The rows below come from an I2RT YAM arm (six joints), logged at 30 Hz.
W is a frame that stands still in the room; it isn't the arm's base.
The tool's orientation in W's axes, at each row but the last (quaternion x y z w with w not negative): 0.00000, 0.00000, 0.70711, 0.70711; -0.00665, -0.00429, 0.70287, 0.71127; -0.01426, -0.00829, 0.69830, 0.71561; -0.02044, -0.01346, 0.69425, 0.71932
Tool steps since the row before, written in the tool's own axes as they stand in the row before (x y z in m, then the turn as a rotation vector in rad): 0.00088, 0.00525, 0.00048, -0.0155, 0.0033, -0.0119; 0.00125, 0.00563, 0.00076, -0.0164, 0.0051, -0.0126; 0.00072, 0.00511, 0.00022, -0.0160, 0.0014, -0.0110; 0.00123, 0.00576, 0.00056, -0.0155, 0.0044, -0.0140
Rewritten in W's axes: -0.00525, 0.00088, 0.00048, -0.0033, -0.0155, -0.0119; -0.00563, 0.00132, 0.00067, -0.0051, -0.0164, -0.0126; -0.00510, 0.00085, 0.00005, -0.0014, -0.0161, -0.0109; -0.00573, 0.00144, 0.00027, -0.0043, -0.0155, -0.0141
